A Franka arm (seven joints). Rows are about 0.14 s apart.
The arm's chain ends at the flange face. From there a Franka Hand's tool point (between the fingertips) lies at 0.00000 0.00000 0.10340 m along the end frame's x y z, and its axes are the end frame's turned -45 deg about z.
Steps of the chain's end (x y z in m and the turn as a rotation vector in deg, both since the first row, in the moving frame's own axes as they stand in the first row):
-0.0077, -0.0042, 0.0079, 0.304, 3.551, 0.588
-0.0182, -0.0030, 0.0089, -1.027, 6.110, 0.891
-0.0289, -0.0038, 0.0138, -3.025, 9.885, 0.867
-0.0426, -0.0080, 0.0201, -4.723, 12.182, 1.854
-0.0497, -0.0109, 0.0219, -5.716, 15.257, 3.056
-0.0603, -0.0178, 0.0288, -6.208, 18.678, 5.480
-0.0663, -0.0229, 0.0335, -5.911, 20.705, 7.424
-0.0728, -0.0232, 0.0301, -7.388, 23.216, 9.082
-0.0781, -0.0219, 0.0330, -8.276, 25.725, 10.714
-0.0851, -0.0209, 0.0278, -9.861, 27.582, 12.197
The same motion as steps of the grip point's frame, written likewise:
0.0024, -0.0042, 0.0077, -2.296, 2.726, 0.588
-0.0043, -0.0059, 0.0083, -5.047, 3.594, 0.891
-0.0092, -0.0067, 0.0121, -9.129, 4.851, 0.867
-0.0154, -0.0142, 0.0174, -11.954, 5.274, 1.854
-0.0161, -0.0161, 0.0177, -14.830, 6.747, 3.056
-0.0160, -0.0234, 0.0228, -17.597, 8.818, 5.480
-0.0145, -0.0288, 0.0263, -18.820, 10.461, 7.424
-0.0186, -0.0286, 0.0209, -21.640, 11.192, 9.082
-0.0224, -0.0271, 0.0217, -24.042, 12.338, 10.714
-0.0289, -0.0272, 0.0146, -26.476, 12.531, 12.197

